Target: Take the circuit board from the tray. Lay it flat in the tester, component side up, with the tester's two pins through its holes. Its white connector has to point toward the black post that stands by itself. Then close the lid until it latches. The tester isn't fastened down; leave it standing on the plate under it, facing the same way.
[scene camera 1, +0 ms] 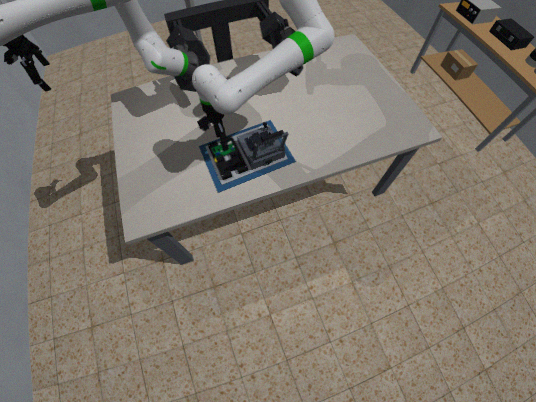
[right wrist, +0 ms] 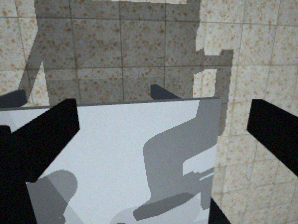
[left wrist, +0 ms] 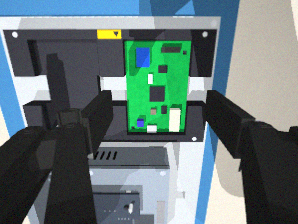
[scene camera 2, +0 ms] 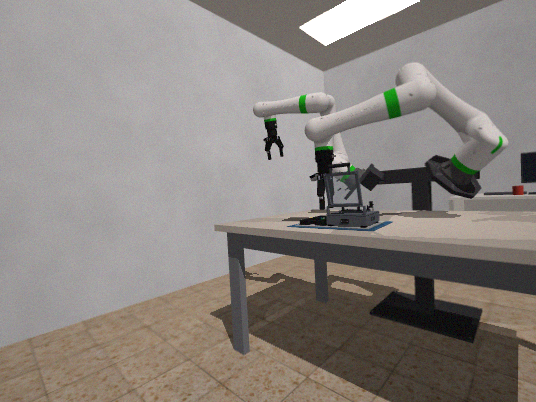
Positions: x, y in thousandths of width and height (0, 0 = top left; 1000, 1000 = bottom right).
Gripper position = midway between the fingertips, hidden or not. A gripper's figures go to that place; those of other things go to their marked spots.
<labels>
The left gripper (left wrist: 532, 467) is 17 cm from the lens. A green circuit board (left wrist: 529, 324): 21 cm from the lens.
</labels>
